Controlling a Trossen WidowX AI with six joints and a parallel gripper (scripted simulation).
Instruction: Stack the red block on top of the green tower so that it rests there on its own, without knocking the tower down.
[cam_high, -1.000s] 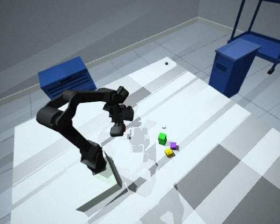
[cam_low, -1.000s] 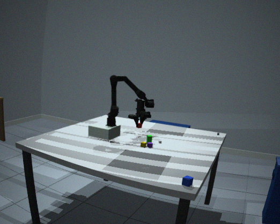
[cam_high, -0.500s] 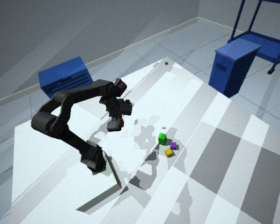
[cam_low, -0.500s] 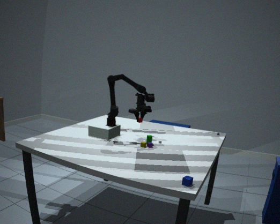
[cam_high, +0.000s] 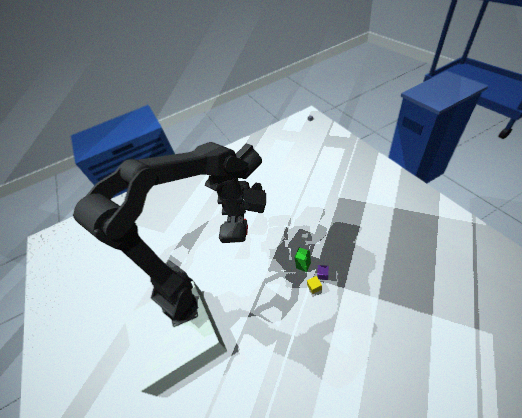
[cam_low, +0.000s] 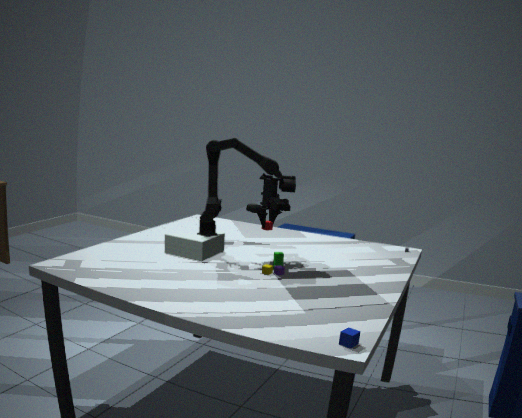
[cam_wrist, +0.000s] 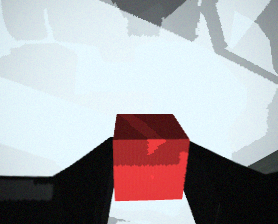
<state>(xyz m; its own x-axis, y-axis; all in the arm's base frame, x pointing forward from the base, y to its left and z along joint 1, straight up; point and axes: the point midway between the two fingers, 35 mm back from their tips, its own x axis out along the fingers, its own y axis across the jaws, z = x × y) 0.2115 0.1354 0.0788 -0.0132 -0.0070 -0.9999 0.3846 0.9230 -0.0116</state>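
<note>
The purple block is 16 cm to the right of my gripper tip, 16 cm ahead of it and 11 cm below it. Round my gripper tip: blue block (64 cm ahead, 58 cm to the right, 11 cm below); then red block (1 cm above); then yellow block (18 cm to the right, 13 cm ahead, 11 cm below).
</note>
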